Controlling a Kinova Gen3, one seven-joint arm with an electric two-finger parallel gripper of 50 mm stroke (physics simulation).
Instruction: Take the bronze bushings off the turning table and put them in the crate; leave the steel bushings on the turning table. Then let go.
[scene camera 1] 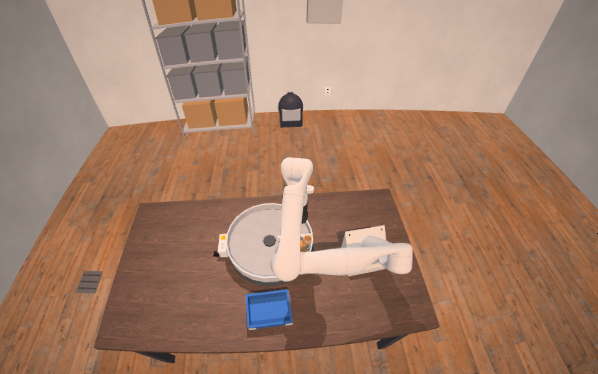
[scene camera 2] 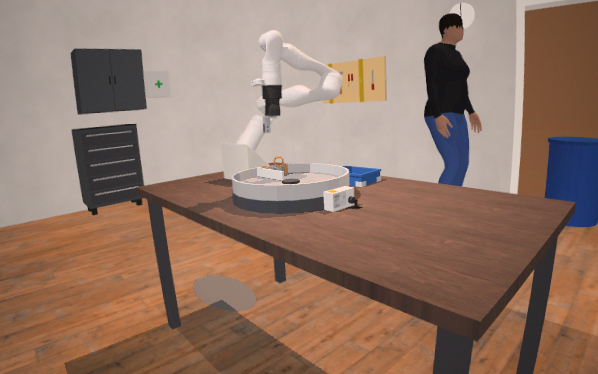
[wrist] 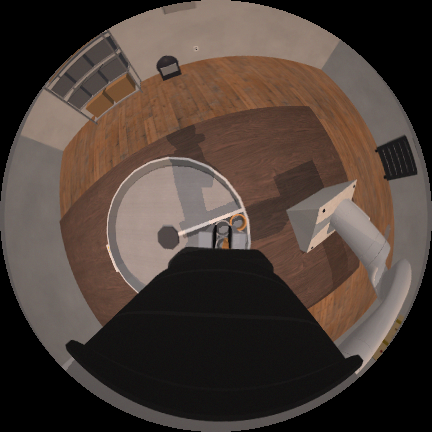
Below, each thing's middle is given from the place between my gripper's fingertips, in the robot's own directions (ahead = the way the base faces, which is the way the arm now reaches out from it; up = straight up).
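Blue crate (scene camera 1: 268, 309): a good way ahead of my hand, some way below it, well to the left of it.
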